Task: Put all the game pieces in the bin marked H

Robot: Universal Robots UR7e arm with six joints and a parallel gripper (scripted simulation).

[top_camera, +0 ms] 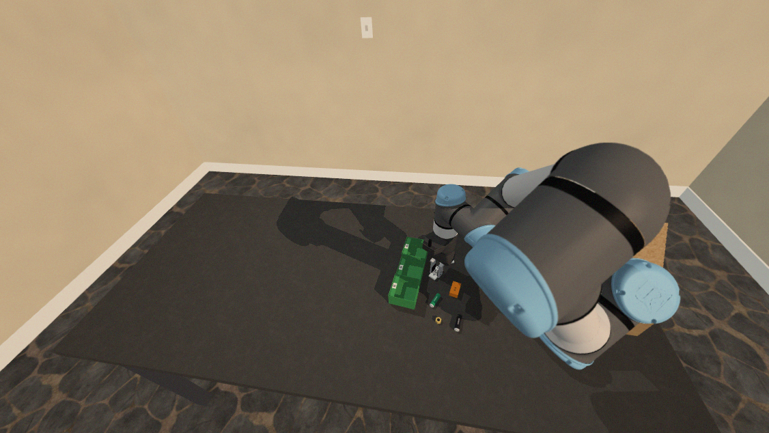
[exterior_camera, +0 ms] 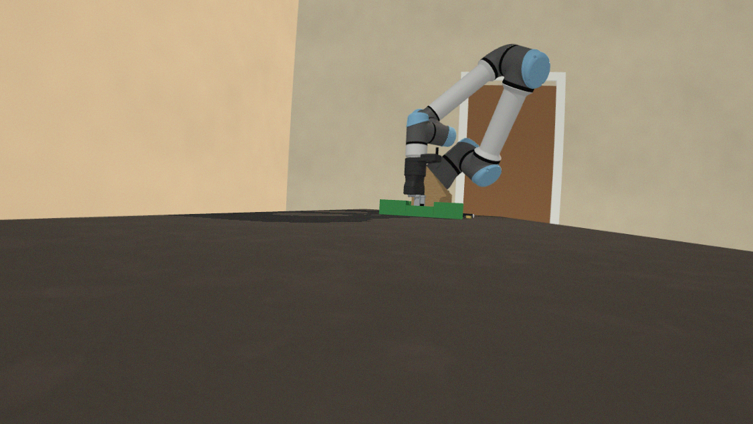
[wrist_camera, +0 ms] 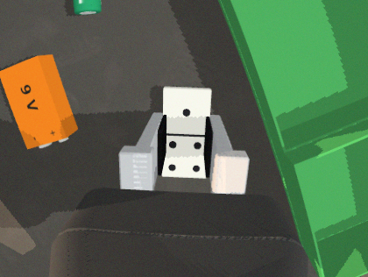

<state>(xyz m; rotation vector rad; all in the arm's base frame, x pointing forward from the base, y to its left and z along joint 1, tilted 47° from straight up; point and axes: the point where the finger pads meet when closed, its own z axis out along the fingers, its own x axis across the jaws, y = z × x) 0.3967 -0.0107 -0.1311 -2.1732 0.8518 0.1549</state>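
The green bin marked K is 90 mm ahead of my hand. From my hand the other things lie so: orange block (60 mm to the left, 60 mm behind, 10 mm below); green cylinder (100 mm to the left, 20 mm below, 10 mm ahead); white domino (60 mm to the right, 40 mm behind, 20 mm below).
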